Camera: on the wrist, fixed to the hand. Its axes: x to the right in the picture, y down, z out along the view.
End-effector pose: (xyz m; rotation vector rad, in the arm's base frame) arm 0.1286 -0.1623 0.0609 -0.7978 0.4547 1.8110
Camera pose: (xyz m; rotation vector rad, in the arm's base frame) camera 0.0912 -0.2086 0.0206 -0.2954 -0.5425 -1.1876
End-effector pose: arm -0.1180 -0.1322 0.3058 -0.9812 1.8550 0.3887
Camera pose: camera -0.1892 -0.1303 0.3156 -1.9796 -1.0813 -1.5772
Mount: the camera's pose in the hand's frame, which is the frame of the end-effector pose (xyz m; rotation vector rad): 0.0056 0.0544 -0.0467 -0.3249 -0.0178 3.1134
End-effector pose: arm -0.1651 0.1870 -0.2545 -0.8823 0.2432 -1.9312
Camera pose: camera -0.1603 0.1453 -0.3129 0.0932 0.9601 1.0623
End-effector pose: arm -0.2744 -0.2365 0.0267 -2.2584 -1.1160 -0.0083
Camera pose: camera -0.2197 -0.2819 0.0378 1.3591 -2.5183 -0.7917
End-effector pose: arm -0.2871 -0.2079 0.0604 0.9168 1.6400 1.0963
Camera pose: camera -0.3287 -0.1968 0.1180 -1.5704 1.0540 -1.3459
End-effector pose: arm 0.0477 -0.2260 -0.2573 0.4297 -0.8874 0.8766
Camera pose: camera 0.0284 -0.1609 -0.2810 1.2463 0.6316 -1.8986
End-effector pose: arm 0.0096 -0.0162 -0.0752 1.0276 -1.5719 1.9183
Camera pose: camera -0.0463 0.0147 -0.1082 1.3254 1.0145 -0.3806
